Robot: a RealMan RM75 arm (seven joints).
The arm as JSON. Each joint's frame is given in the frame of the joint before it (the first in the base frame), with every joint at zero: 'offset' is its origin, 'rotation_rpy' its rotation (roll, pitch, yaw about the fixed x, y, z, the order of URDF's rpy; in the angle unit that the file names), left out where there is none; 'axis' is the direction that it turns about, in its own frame. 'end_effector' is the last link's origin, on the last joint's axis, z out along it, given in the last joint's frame.
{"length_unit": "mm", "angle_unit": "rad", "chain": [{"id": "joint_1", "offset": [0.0, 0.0, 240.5], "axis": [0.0, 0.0, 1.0]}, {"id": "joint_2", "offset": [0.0, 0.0, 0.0], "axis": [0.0, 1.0, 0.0]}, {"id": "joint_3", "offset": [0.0, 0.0, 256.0], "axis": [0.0, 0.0, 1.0]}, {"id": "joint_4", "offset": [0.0, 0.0, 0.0], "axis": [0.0, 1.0, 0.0]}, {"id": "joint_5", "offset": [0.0, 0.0, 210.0], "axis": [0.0, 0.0, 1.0]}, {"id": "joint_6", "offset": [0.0, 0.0, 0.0], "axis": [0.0, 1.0, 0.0]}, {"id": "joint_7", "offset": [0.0, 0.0, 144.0], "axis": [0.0, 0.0, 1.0]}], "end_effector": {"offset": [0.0, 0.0, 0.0]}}
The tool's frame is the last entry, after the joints.
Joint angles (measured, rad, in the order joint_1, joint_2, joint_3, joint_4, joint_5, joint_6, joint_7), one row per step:
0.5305, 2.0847, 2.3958, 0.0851, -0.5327, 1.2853, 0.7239
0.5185, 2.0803, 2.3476, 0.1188, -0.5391, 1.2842, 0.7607
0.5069, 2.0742, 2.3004, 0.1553, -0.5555, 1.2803, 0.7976
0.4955, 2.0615, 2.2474, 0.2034, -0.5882, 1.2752, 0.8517
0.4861, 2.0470, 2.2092, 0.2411, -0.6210, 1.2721, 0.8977
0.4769, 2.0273, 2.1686, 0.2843, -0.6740, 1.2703, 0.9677
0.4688, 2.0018, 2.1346, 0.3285, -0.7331, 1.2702, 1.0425
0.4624, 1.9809, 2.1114, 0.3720, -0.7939, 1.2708, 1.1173
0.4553, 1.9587, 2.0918, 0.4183, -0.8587, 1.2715, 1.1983
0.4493, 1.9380, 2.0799, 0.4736, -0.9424, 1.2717, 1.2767
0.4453, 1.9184, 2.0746, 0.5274, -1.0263, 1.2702, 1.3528
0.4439, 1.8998, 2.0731, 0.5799, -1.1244, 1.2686, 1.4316
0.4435, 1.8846, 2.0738, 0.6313, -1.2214, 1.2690, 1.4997
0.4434, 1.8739, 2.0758, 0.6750, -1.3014, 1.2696, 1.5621
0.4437, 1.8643, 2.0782, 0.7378, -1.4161, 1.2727, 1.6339
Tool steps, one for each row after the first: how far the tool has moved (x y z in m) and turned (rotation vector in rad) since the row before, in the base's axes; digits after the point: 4 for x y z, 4 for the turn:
-0.0037, 0.0012, 0.0022, -0.0252, -0.0077, 0.0389
-0.0045, 0.0017, 0.0017, -0.0327, -0.0143, 0.0416
-0.0068, 0.0033, 0.0032, -0.0469, -0.0195, 0.0570
-0.0047, 0.0022, 0.0034, -0.0410, -0.0191, 0.0436
-0.0060, 0.0022, 0.0029, -0.0638, -0.0178, 0.0520
-0.0050, 0.0022, 0.0050, -0.0654, -0.0225, 0.0473
-0.0050, 0.0016, 0.0039, -0.0635, -0.0181, 0.0380
-0.0042, 0.0011, 0.0045, -0.0665, -0.0200, 0.0305
-0.0050, 0.0010, 0.0039, -0.0686, -0.0390, 0.0306
-0.0039, 0.0012, 0.0043, -0.0621, -0.0428, 0.0192
-0.0027, 0.0010, 0.0029, -0.0672, -0.0546, 0.0096
-0.0021, 0.0006, 0.0024, -0.0578, -0.0618, 0.0065
-0.0013, 0.0005, 0.0022, -0.0458, -0.0485, -0.0035
-0.0017, 0.0002, 0.0016, -0.0549, -0.0806, -0.0012

